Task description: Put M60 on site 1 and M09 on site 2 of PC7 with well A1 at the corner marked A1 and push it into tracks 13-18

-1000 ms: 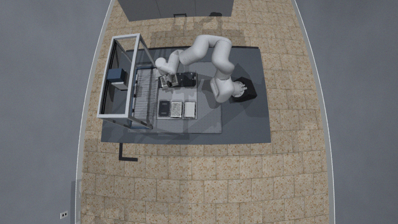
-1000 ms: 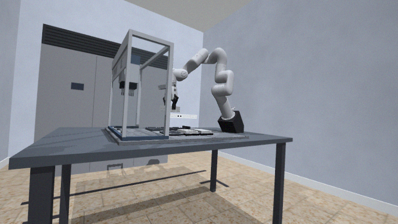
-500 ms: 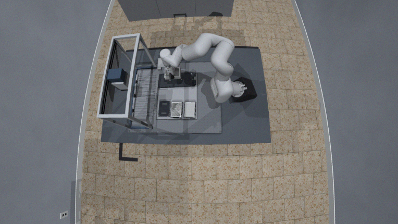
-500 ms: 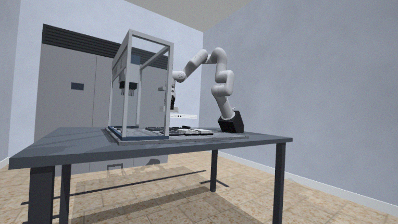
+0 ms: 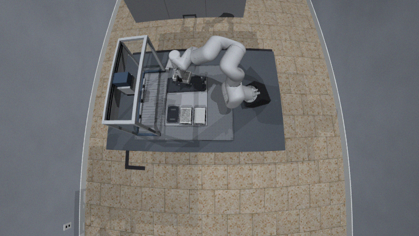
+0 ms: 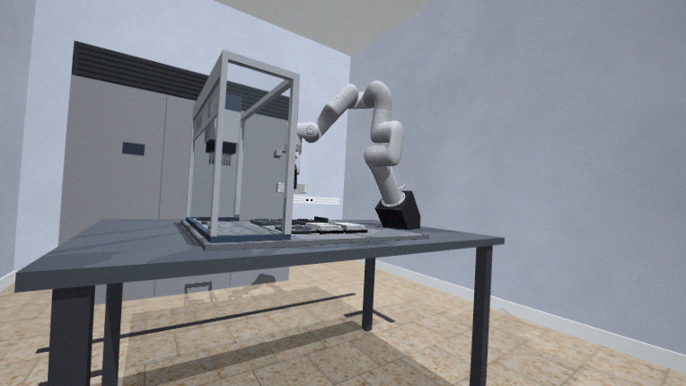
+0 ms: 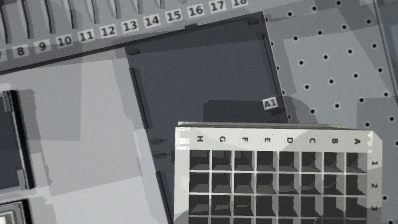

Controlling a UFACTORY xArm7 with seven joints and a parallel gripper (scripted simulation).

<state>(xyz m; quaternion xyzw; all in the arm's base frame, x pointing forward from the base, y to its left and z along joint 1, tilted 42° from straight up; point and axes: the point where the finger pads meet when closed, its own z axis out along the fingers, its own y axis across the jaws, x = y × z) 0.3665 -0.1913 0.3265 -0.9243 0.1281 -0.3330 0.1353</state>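
Now: hand 10 mm past the dark plate carrier PC7 and 150 mm above it. The rest, counted from my hand: nest S1: 140 mm behind, 270 mm to the left, 160 mm below; 96-well plate M06: 30 mm behind, 270 mm to the left, 150 mm below; nest S3: 80 mm ahead, 260 mm to the left, 160 mm below.
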